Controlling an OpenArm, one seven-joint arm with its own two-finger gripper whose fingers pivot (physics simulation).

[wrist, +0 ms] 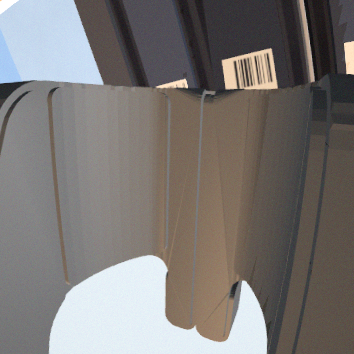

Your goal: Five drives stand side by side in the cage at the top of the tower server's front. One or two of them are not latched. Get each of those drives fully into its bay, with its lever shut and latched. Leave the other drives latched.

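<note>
My gripper (216, 212) is shut, its two fingertips together at the lower middle of the wrist view, with nothing seen between them. Parts of the dark drives show along the top edge, side by side and tilted in the view. One drive (240, 30) has a white barcode label (250, 69). The drive to its left (155, 35) shows the top of another label (174, 83). The gripper body hides the rest of the drives. The levers and latches cannot be made out, so which drives are unlatched cannot be told.
A dark brown side wall of the cage (95, 35) stands left of the drives. Dark dividers (192, 35) run between them. A thin pale strip (306, 40) lies right of the labelled drive. Part of another pale label (349, 57) shows at the right edge.
</note>
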